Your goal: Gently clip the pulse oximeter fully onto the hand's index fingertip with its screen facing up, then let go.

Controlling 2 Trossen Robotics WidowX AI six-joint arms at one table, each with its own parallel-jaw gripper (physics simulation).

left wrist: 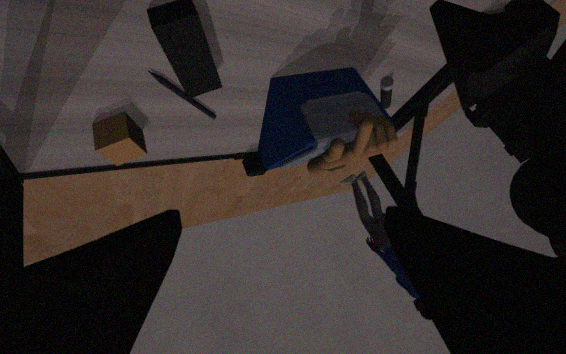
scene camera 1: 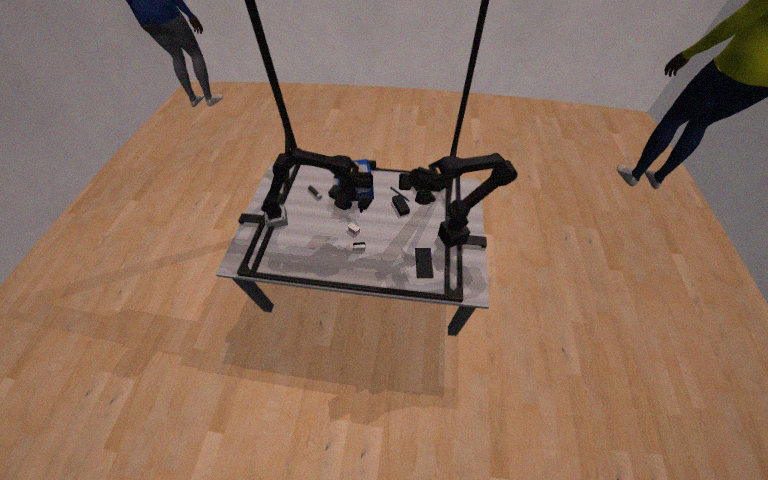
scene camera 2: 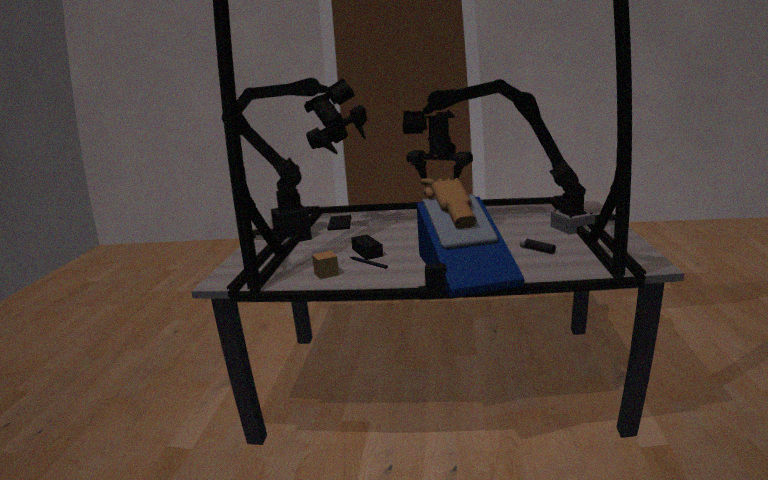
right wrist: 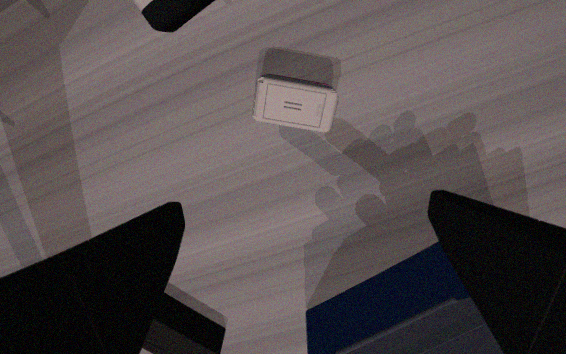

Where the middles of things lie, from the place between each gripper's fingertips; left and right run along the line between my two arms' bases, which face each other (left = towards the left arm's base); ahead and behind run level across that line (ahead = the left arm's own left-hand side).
Now: the pulse oximeter (right wrist: 280, 100) 2 cm ahead of my right hand and 13 cm below it. From my right hand the other things lie so: blue block (scene camera 2: 475, 269) 31 cm behind, 6 cm to the right, 10 cm below; then tan cube (left wrist: 118, 138) 32 cm behind, 29 cm to the left, 12 cm below.
I see the pulse oximeter 70 mm ahead of my left hand, 250 mm to the right of it and 270 mm below it. The rest, counted from my left hand: blue block (250 mm behind, 300 mm to the right, 240 mm below); then tan cube (260 mm behind, 40 mm to the left, 260 mm below).
